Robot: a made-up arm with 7 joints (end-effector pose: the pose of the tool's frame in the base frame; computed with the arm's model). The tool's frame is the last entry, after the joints.
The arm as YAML. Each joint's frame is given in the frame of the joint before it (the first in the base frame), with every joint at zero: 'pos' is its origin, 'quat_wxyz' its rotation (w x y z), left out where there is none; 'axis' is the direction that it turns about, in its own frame. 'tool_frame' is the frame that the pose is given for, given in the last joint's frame.
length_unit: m
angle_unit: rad
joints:
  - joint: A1
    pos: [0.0, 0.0, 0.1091]
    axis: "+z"
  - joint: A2
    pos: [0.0, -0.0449, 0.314]
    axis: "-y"
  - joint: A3
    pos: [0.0, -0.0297, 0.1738]
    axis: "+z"
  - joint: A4
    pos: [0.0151, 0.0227, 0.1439]
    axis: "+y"
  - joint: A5
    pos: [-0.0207, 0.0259, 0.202]
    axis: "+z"
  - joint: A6
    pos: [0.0, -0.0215, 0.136]
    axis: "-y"
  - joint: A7
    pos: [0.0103, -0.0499, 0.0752]
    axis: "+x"
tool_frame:
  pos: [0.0, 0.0, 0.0]
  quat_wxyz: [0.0, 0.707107, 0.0, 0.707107]
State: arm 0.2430 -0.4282 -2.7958 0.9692 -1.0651 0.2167 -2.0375
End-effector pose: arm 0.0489 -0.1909 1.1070 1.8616 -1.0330 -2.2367
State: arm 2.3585 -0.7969 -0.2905 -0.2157 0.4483 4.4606 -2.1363
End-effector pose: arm -0.2872 0.3797 0.8501 -1.9223 1.9787 -1.2246
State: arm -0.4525 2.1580 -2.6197 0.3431 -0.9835 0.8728 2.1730
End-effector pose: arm -0.5983 0.1330 0.0096 -2.6207 -1.4270 -0.1462
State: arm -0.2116 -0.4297 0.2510 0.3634 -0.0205 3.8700 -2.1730
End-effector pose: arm 0.3362 -0.1385 0.8835 -0.6581 -1.4132 0.7060
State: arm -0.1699 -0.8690 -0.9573 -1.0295 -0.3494 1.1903 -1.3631
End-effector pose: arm 0.2230 0.1887 0.8504 -0.2730 0.4868 0.5550
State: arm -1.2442 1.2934 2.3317 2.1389 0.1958 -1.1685 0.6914
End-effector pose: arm 0.0891 0.1562 0.2604 0.6453 -0.6272 -0.8703
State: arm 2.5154 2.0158 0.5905 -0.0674 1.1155 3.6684 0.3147
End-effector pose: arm 0.4429 -0.3090 0.1878 -0.6571 -1.4270 -2.2061
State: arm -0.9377 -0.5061 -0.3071 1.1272 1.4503 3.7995 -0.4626
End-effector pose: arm 0.1930 -0.4095 0.6171 -0.9644 -0.9823 0.7833
